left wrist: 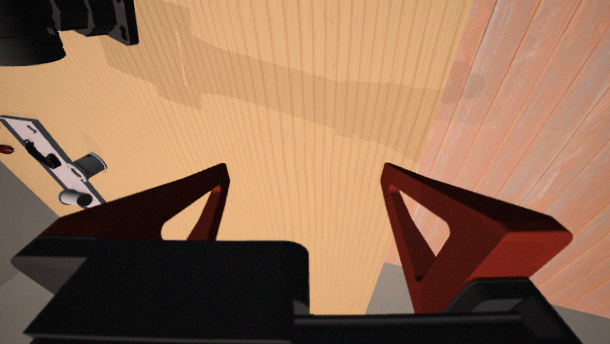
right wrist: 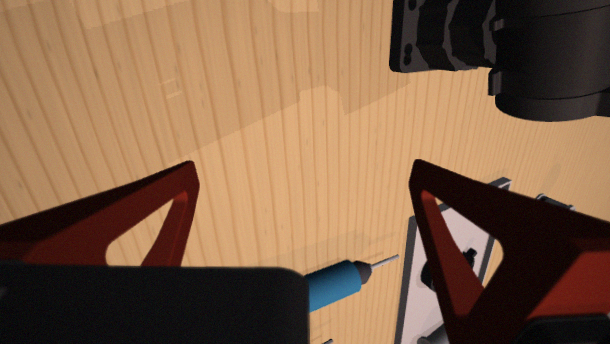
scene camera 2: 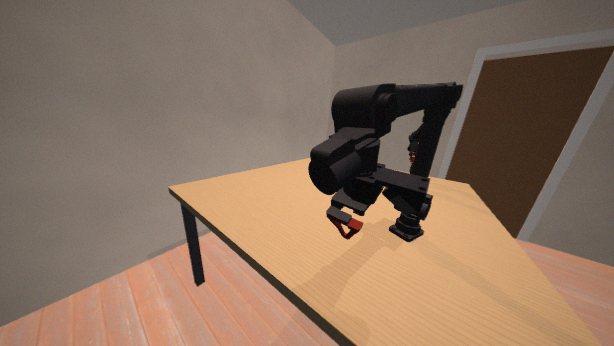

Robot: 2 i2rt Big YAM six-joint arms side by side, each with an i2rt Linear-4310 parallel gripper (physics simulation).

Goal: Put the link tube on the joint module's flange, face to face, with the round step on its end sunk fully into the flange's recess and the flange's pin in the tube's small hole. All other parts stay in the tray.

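Where they show: left gripper, fingertip midpoint: (left wrist: 305,171) (scene camera 2: 355,222); right gripper, fingertip midpoint: (right wrist: 304,172); left arm's base, link origin: (scene camera 2: 405,232); right arm's base, link origin: (right wrist: 433,27).
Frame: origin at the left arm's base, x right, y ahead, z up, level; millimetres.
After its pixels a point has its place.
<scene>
A grey cylinder (left wrist: 76,198) @(z 44, x 298, y 717 mm) (right wrist: 436,336) @(z 27, x 366, y 748 mm), which looks like the link tube, lies in the tray (left wrist: 20,128) @(z 4, x 490, y 529 mm) (right wrist: 406,280) @(z 9, x 516, y 622 mm); its bottom part is cut off in the right wrist view. A dark grey cylinder (left wrist: 91,165) @(z 30, x 146, y 445 mm), apparently the joint module, stands beside the tray. In the right wrist view its dark rim (right wrist: 555,202) @(z 33, x 182, y 440 mm) shows behind a finger. Pin, recess and small hole cannot be made out. My left gripper (scene camera 2: 350,231) @(z 187, x -392, y -55 mm) (left wrist: 305,171) @(z 187, x -392, y -55 mm) is open and empty above the table, away from the tray. My right gripper (right wrist: 304,172) @(z 142, x 849, y 441 mm) is open and empty above the table; one finger overlaps the tray in view.
A black part (left wrist: 42,152) (right wrist: 429,275) lies in the tray. A blue-handled tool (right wrist: 334,286) @(z 36, x 690, y 598 mm) lies beside the tray, with another thin tip (right wrist: 327,342) @(z 17, x 639, y 713 mm) near it. A small red object (left wrist: 6,149) @(z 19, x 664, y 725 mm) lies beyond the tray. Arm bases (scene camera 2: 406,227) @(z 43, x -39, y -14 mm) (left wrist: 65,25) @(z 75, x -27, y 19 mm) (right wrist: 545,55) @(z 142, x 702, y 335 mm) stand on the table (scene camera 2: 240,200) @(z 0, x -569, y 543 mm).
</scene>
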